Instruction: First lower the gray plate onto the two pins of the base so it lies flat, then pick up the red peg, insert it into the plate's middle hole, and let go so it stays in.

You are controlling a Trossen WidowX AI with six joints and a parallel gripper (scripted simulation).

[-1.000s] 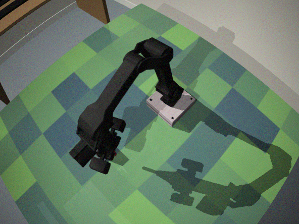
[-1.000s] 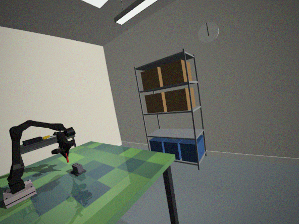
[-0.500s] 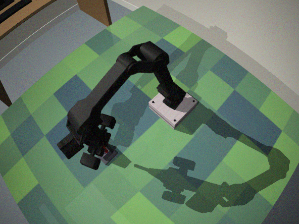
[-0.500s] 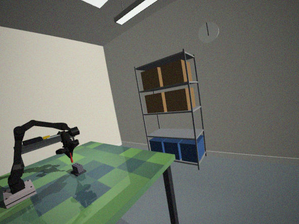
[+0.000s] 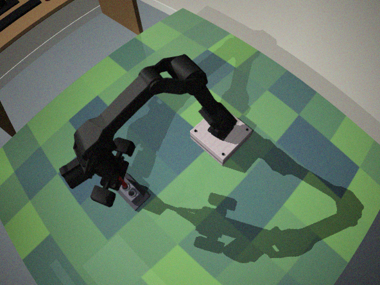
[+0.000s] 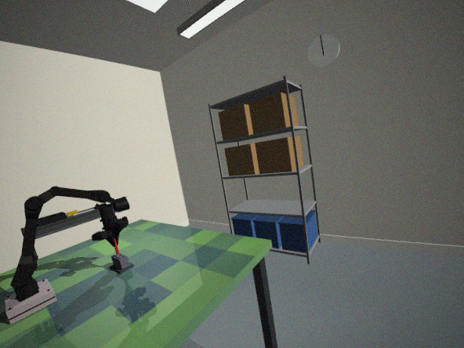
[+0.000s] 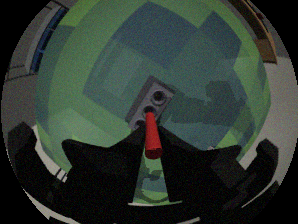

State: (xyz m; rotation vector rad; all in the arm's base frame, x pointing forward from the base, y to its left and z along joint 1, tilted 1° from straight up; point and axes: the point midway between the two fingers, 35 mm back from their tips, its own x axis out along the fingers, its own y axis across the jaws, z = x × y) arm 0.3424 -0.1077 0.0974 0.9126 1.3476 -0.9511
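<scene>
The gray plate lies 70 mm below my gripper tip. Also, from my gripper tip: red peg right at my gripper tip; base 110 mm below.
</scene>
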